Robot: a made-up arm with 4 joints. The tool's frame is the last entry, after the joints. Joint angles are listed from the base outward.
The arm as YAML. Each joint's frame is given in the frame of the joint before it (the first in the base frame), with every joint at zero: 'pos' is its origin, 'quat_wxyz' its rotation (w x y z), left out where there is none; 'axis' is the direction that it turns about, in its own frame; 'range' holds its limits. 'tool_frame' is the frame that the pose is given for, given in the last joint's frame.
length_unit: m
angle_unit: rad
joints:
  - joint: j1
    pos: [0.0, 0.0, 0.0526]
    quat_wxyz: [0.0, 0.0, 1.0, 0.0]
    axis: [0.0, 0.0, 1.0]
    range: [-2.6, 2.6]
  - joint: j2
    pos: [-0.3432, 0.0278, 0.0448]
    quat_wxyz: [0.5, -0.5, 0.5, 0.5]
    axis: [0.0, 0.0, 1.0]
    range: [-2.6, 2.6]
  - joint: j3
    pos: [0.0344, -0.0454, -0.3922]
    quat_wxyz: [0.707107, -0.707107, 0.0, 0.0]
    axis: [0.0, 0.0, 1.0]
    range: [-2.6, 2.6]
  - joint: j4
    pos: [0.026, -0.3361, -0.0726]
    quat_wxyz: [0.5, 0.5, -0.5, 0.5]
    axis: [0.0, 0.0, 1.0]
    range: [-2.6, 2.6]
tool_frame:
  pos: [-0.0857, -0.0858, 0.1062]
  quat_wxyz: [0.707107, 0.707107, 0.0, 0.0]
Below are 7 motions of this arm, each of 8 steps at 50 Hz.
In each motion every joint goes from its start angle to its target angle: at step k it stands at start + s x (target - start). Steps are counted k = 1, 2, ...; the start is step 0. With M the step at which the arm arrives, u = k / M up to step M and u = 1 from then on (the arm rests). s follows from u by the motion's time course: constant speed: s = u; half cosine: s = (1 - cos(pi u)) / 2; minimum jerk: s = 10 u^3 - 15 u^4 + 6 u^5.
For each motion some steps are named. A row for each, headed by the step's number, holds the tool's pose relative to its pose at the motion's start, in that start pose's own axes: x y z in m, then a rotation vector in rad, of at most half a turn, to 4 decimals.
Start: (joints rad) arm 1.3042 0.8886 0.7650 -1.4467
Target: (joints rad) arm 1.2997 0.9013 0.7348 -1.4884
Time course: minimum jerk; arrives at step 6
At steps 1, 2, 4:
1: -0.0006 0.0001 -0.0003 -0.0004 -0.0011 0.0012
2: -0.0033 0.0004 -0.0019 -0.0022 -0.0064 0.0069
4: -0.0124 0.0012 -0.0071 -0.0081 -0.0241 0.0259

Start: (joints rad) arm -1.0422 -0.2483 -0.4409 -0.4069
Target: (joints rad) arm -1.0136 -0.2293 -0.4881 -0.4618
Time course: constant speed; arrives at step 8
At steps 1, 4, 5, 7, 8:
1: -0.0015 -0.0003 -0.0028 -0.0071 -0.0032 0.0008
4: -0.0062 -0.0012 -0.0111 -0.0281 -0.0128 0.0034
5: -0.0078 -0.0016 -0.0138 -0.0351 -0.0160 0.0045
7: -0.0111 -0.0024 -0.0193 -0.0489 -0.0223 0.0067
8: -0.0127 -0.0029 -0.0220 -0.0558 -0.0254 0.0079

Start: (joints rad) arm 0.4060 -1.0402 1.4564 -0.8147
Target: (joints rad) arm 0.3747 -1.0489 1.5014 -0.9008
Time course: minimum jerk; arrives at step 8
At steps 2, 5, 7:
2: 0.0012 -0.0013 0.0009 0.0059 -0.0074 -0.0047
5: 0.0083 -0.0094 0.0059 0.0402 -0.0516 -0.0342
7: 0.0114 -0.0129 0.0078 0.0540 -0.0701 -0.0471

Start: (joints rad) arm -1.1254 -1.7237 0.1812 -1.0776
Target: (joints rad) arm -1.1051 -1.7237 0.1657 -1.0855
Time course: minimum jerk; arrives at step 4
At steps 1, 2, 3, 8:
1: -0.0007 -0.0006 -0.0004 -0.0015 -0.0008 0.0034
2: -0.0036 -0.0030 -0.0020 -0.0070 -0.0037 0.0164
3: -0.0064 -0.0055 -0.0035 -0.0126 -0.0066 0.0294
8: -0.0071 -0.0061 -0.0039 -0.0140 -0.0074 0.0328

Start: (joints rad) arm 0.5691 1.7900 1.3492 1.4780
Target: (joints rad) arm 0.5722 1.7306 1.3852 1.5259
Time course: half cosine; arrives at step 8
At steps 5, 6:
5: -0.0110 -0.0061 -0.0159 -0.0381 0.0250 0.0300
6: -0.0135 -0.0077 -0.0197 -0.0472 0.0310 0.0368

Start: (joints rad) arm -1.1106 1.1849 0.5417 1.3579
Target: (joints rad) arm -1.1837 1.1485 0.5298 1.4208
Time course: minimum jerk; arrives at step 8
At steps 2, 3, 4, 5, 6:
2: 0.0033 0.0046 -0.0013 -0.0060 0.0048 -0.0071
3: 0.0087 0.0120 -0.0035 -0.0159 0.0127 -0.0190
4: 0.0160 0.0217 -0.0066 -0.0288 0.0230 -0.0347
5: 0.0234 0.0311 -0.0097 -0.0415 0.0335 -0.0505
6: 0.0292 0.0382 -0.0121 -0.0511 0.0414 -0.0627

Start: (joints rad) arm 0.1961 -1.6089 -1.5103 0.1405
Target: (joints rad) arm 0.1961 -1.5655 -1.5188 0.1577
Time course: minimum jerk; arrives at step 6
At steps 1, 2, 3, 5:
1: -0.0005 -0.0003 -0.0001 -0.0005 0.0007 0.0015
2: -0.0032 -0.0015 -0.0009 -0.0031 0.0042 0.0087
3: -0.0076 -0.0037 -0.0021 -0.0073 0.0099 0.0208
5: -0.0146 -0.0073 -0.0040 -0.0143 0.0189 0.0401

